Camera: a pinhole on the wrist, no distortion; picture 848 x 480 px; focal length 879.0 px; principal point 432.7 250.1 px. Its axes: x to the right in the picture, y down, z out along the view. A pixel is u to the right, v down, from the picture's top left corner.
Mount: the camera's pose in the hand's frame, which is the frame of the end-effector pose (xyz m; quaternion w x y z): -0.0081 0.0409 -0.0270 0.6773 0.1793 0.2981 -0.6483
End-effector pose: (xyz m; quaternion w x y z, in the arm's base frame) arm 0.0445 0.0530 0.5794 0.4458 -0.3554 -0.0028 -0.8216
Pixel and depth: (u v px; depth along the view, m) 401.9 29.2 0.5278
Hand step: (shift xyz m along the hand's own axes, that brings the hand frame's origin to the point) -0.0480 -0.2896 0.4039
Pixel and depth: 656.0 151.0 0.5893
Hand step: 0.0247 -0.4518 0.3340
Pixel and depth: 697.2 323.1 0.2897
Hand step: 0.0636 -0.2064 0.1337
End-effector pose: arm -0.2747 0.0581 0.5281 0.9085 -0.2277 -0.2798 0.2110
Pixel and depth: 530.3 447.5 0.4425
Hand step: 0.1647 -0.2660 0.2629
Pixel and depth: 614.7 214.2 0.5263
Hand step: 0.0589 -0.3764 0.3057
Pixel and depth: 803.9 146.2 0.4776
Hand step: 0.0144 -0.4206 0.2148
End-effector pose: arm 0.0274 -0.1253 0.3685 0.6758 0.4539 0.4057 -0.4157
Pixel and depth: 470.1 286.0 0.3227
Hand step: 0.0599 -0.1715 0.2070
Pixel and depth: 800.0 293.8 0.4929
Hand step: 0.0967 -0.4258 0.2120
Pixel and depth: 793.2 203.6 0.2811
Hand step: 0.0233 -0.2263 0.1149
